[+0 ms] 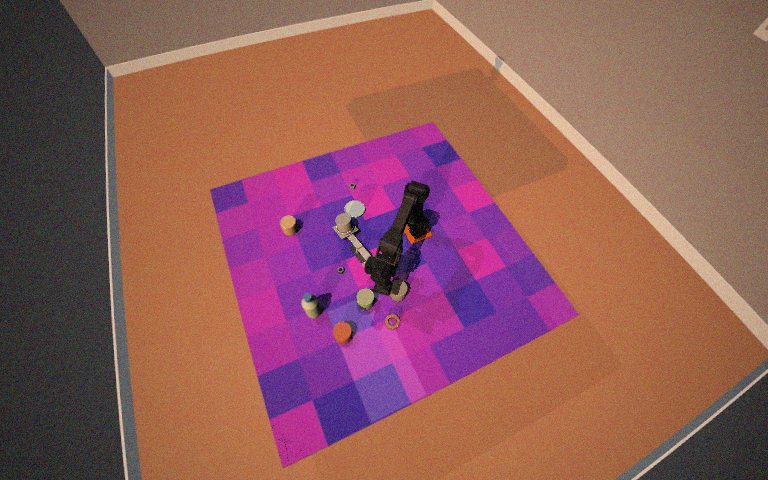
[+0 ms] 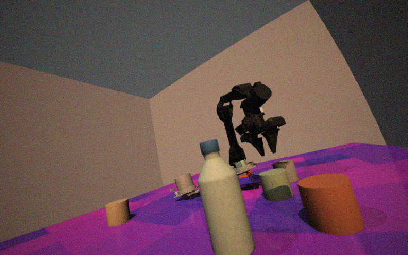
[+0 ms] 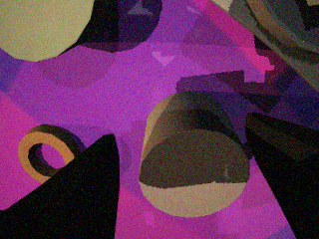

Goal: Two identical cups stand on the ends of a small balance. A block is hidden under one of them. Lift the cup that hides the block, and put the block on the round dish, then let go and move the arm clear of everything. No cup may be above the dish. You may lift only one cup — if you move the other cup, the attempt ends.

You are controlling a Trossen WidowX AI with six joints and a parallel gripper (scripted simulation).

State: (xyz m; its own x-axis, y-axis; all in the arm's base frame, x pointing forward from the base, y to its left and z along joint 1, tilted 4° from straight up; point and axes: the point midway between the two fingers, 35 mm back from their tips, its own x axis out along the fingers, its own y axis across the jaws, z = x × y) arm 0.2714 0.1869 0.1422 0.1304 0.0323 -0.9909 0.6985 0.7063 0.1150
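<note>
Now: gripper tip 1 cm past the pale green block, 10 cm to the left of it and 2 cm above it. From my gripper tip the other things lie so: bottle 30 cm ahead, 7 cm to the right, 1 cm above; then green cylinder 11 cm ahead, 7 cm below; then orange cylinder 24 cm ahead, 6 cm to the left, 7 cm below.
</note>
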